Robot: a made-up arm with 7 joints. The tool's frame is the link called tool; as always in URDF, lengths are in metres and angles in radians. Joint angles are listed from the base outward.
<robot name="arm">
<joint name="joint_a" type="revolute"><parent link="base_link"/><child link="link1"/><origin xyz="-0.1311 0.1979 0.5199"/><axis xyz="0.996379 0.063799 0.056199"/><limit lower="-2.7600" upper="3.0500"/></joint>
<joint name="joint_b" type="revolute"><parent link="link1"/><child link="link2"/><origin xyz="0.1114 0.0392 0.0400"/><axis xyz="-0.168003 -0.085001 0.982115"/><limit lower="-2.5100" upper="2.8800"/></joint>
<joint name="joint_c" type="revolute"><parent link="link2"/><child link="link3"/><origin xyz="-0.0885 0.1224 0.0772"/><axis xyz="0 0 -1"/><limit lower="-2.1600" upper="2.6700"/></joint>
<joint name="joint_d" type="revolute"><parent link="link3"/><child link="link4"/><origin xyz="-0.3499 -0.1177 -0.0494"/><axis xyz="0 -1 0"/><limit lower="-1.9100" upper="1.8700"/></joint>
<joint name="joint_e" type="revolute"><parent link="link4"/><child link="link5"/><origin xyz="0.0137 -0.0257 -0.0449"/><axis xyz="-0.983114 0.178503 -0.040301"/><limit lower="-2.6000" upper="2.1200"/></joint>
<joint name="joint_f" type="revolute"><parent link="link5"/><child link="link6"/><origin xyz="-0.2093 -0.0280 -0.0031"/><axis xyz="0 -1 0"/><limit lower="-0.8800" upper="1.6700"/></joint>
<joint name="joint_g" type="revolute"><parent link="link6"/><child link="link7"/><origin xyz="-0.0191 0.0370 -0.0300"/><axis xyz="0 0 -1"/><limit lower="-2.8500" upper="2.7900"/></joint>
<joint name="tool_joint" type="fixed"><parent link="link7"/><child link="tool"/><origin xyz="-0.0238 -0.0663 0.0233" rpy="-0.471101 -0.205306 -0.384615"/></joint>
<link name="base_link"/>
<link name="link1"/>
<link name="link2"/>
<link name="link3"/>
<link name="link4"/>
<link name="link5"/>
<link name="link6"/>
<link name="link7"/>
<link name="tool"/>
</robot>
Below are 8 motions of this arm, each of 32 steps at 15 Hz.
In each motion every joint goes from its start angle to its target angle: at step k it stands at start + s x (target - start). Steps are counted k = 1, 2, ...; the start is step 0. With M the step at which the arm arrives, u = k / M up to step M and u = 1 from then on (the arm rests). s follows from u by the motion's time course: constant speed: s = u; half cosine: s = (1 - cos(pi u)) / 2; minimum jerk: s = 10 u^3 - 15 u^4 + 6 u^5.
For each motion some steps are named. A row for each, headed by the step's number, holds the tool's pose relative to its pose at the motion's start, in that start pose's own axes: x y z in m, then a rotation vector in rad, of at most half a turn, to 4 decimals.
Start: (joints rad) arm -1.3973 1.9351 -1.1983 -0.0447 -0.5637 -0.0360 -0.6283
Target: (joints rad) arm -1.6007 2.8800 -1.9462 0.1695 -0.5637 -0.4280 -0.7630
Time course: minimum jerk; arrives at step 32
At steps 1, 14, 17, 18, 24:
1: 0.0000 -0.0003 0.0000 0.0002 0.0001 0.0006
14: 0.1408 -0.2917 -0.0338 0.2789 0.1135 0.7299
17: 0.2528 -0.3730 -0.0799 0.4014 0.1506 1.0648
18: 0.2935 -0.3904 -0.0981 0.4408 0.1608 1.1759
24: 0.4987 -0.4029 -0.1959 0.6213 0.1957 1.7223

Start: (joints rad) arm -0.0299 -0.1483 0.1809 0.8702 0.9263 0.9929 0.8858
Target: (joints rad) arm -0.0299 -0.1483 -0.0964 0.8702 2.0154 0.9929 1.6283
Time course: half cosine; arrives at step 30
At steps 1, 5, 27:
1: 0.0001 -0.0001 -0.0003 -0.0004 -0.0010 -0.0003
5: 0.0028 -0.0016 -0.0063 -0.0091 -0.0250 -0.0068
27: 0.0155 -0.0069 -0.0990 0.0425 -0.4026 -0.1846

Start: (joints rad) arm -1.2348 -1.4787 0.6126 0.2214 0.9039 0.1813 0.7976
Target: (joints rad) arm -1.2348 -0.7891 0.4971 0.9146 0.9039 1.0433 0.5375
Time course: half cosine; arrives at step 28
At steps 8, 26, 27, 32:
8: 0.0098 0.0744 -0.1147 0.3466 -0.0932 -0.1046
26: 0.1146 0.5330 -0.3335 1.7015 -0.4010 -0.7453
27: 0.1160 0.5384 -0.3334 1.7153 -0.4027 -0.7559
32: 0.1165 0.5403 -0.3333 1.7199 -0.4032 -0.7595

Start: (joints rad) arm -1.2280 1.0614 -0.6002 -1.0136 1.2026 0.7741 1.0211
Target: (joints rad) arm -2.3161 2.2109 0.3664 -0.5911 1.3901 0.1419 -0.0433
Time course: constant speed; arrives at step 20
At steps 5, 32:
5: 0.1089 -0.0903 0.0086 -0.1286 -0.1990 0.4666
32: 0.5167 -0.1520 -0.0537 -0.3955 -0.6730 1.7759

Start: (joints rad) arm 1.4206 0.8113 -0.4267 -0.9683 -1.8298 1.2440 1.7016
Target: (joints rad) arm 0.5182 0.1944 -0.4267 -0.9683 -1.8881 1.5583 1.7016
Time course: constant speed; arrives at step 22
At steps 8, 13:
8: -0.0393 -0.1522 -0.1287 0.4406 0.0919 -0.1461
13: -0.0593 -0.2093 -0.2350 0.7309 0.1546 -0.1928

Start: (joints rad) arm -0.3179 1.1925 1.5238 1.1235 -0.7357 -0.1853 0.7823
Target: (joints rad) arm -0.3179 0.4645 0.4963 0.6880 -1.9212 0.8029 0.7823
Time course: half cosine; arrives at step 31
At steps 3, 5, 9, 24, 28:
3: -0.0013 0.0009 0.0009 0.0270 0.0240 0.0067
5: -0.0038 0.0028 0.0027 0.0736 0.0670 0.0160
9: -0.0152 0.0111 0.0099 0.2241 0.2175 0.0245
24: -0.0910 0.0907 0.1106 0.8325 1.0905 -0.4831
28: -0.0939 0.1059 0.1325 0.8796 1.2063 -0.6264

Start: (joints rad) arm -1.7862 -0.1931 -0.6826 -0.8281 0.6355 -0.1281 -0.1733
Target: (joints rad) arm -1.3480 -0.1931 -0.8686 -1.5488 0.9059 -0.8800 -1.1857
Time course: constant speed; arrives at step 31
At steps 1, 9, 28, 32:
1: 0.0058 -0.0055 -0.0031 -0.0053 0.0006 0.0623
9: 0.0561 -0.0384 -0.0281 -0.0472 0.0188 0.5492
28: 0.1701 -0.0654 -0.0849 -0.1530 0.2573 1.5513
32: 0.1856 -0.0674 -0.0930 -0.1680 0.3313 1.6763

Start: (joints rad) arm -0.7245 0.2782 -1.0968 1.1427 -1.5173 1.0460 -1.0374
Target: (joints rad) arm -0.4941 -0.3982 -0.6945 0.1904 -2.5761 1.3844 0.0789
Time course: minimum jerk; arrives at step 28
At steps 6, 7, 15, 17, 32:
6: -0.0206 0.0221 0.0146 -0.0799 0.0049 -0.0854
7: -0.0317 0.0334 0.0210 -0.1191 0.0031 -0.1292
15: -0.2356 0.1986 0.0292 -0.5200 -0.3075 -0.8526
17: -0.2979 0.2403 -0.0050 -0.5395 -0.4778 -1.0842
32: -0.4147 0.3110 -0.1494 -0.3155 -0.9717 -1.6261

